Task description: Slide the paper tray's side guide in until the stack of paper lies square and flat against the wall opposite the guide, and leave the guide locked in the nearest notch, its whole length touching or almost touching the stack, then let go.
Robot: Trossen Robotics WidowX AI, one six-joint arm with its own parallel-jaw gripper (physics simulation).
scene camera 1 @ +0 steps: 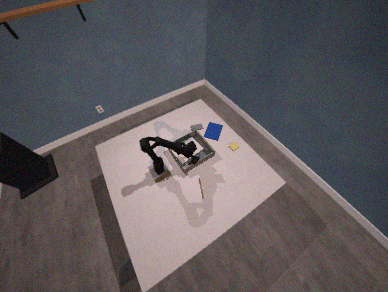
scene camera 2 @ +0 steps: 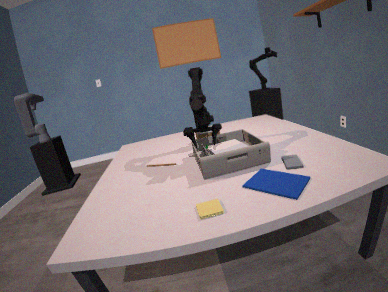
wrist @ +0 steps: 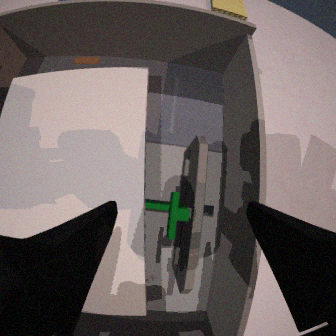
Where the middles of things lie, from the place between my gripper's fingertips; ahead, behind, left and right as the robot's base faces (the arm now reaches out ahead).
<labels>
Now: the side guide (wrist: 188,212) 30 mm below my hand. From my hand the other things lie so: blue book (scene camera 2: 288,185) 390 mm ahead, 130 mm to the left, 70 mm below; white paper stack (wrist: 80,134) 110 mm to the left, 50 mm below, 20 mm ahead.
</labels>
